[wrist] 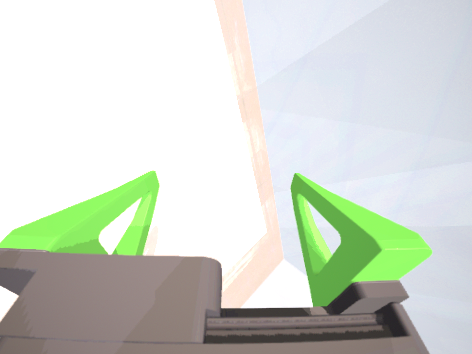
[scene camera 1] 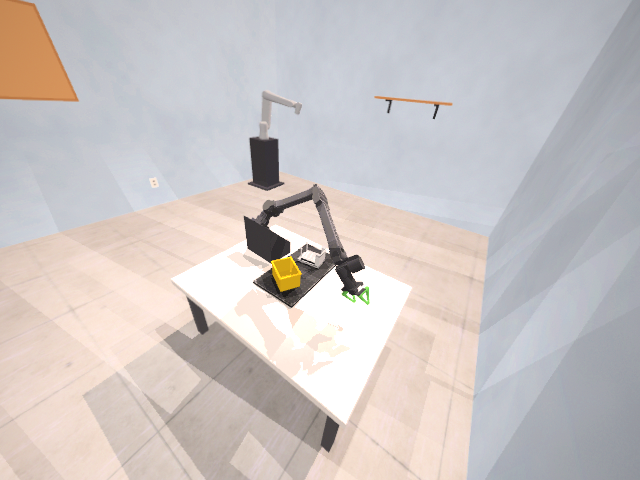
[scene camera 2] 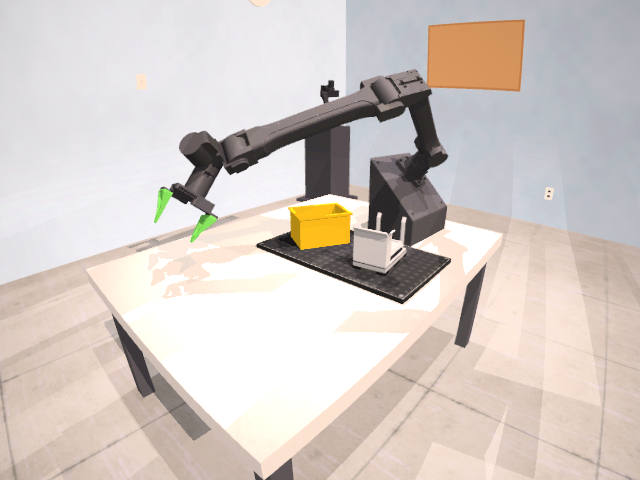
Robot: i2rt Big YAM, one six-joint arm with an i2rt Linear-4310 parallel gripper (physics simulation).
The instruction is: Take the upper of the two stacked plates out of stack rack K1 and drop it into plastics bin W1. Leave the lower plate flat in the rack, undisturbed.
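Frame: origin at the arm's base, x ahead, y left, z up, level; millimetres.
Seen in the pictures: gripper, between the fingertips: (wrist: 225,178) (scene camera 1: 361,303) (scene camera 2: 173,232); arm's base, origin of its link: (scene camera 1: 260,224) (scene camera 2: 410,172).
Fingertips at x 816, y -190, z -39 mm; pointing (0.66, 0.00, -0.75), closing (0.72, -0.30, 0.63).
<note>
Offsets run from my fingertips to a thing's middle. Level surfaces: height alone.
White rack K1 {95 mm down, 453 mm back, 279 mm left} (scene camera 1: 318,258) (scene camera 2: 369,249) stands upright on the black mat, with one tall wall and thin posts. Pale flat pieces show inside it low down, but the two plates cannot be told apart. Yellow bin W1 {105 mm down, 480 mm back, 40 mm left} (scene camera 1: 288,281) (scene camera 2: 321,231) stands upright beside the rack on the same mat; no plate is visible in its open top. My gripper (scene camera 1: 360,301) (scene camera 2: 174,231) (wrist: 225,178) is open and empty, its green fingers wide apart. It hangs above the table, well away from the rack and on the far side of the bin from it in scene camera 2.
The black mat {155 mm down} (scene camera 1: 290,298) (scene camera 2: 413,285) lies on the white table {168 mm down} (scene camera 1: 206,279) (scene camera 2: 248,361) (wrist: 125,100). My arm's dark base housing (scene camera 1: 258,240) (scene camera 2: 426,211) stands behind the mat. The upper arm spans high over the mat. In the wrist view a table corner lies beneath the fingers.
</note>
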